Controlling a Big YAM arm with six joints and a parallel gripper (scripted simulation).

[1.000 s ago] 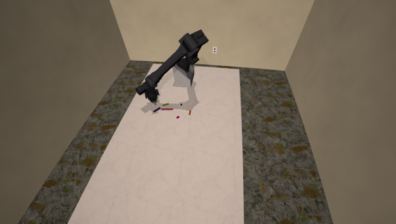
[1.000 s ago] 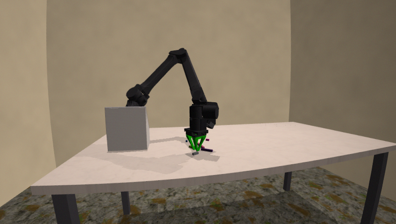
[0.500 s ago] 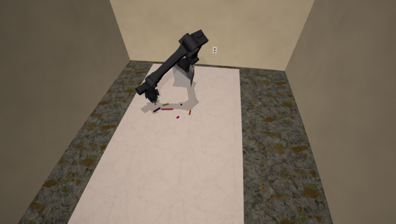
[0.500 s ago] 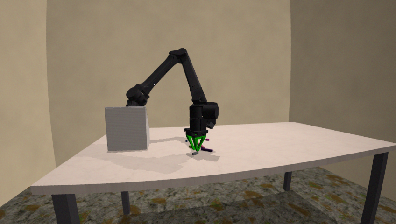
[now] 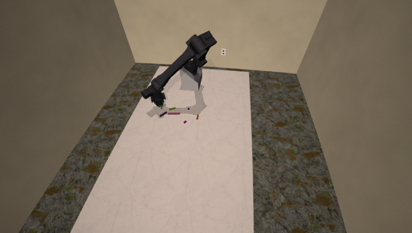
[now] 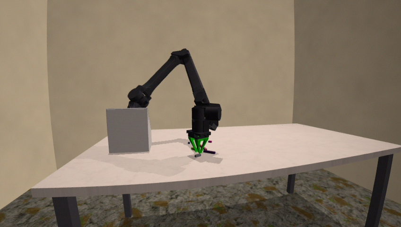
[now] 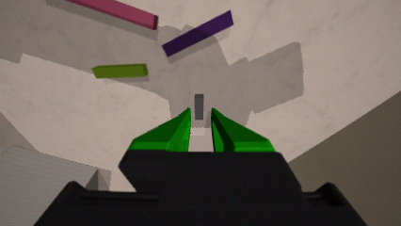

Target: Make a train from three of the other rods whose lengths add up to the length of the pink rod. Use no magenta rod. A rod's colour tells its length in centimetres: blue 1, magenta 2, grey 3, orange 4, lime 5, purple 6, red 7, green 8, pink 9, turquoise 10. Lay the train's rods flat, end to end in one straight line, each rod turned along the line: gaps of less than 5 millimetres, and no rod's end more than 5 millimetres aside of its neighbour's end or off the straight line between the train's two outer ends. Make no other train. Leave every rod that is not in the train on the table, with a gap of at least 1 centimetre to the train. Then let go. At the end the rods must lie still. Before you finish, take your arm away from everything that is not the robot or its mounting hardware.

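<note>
Now: the grey rod 20 mm below my hand. The rest, counted from my hand: pink rod 110 mm to the left, 50 mm ahead, 20 mm below; then purple rod 60 mm ahead, 30 mm to the left, 20 mm below; then lime rod 90 mm to the left, 20 mm below, 10 mm ahead.
</note>
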